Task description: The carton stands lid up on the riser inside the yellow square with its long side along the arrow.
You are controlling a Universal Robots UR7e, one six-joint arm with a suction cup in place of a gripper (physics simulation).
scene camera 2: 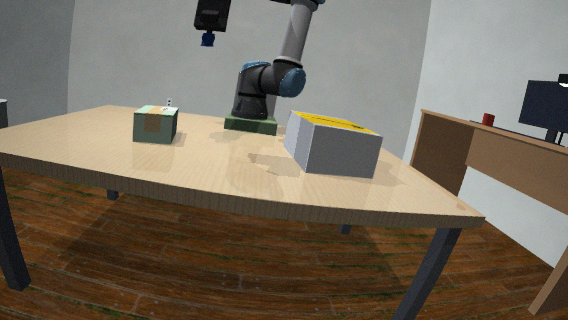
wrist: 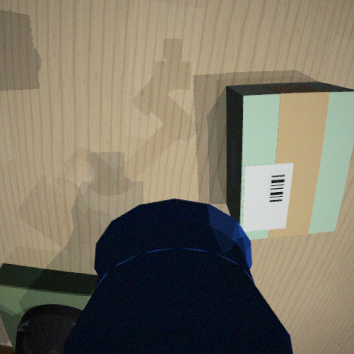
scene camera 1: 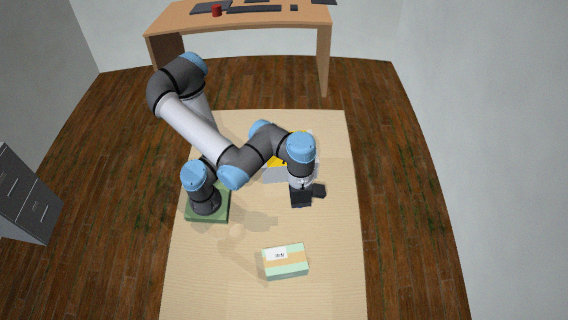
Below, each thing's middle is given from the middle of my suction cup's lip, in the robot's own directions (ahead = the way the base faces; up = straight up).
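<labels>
So you can picture it, the pale green carton [scene camera 2: 151, 124] is 250 mm below my suction cup, 130 mm to the right of it and 70 mm behind it. There's a grey riser [scene camera 2: 320, 144] as well, and that's 230 mm below my suction cup, 390 mm to the left of it and 10 mm ahead of it.
</labels>
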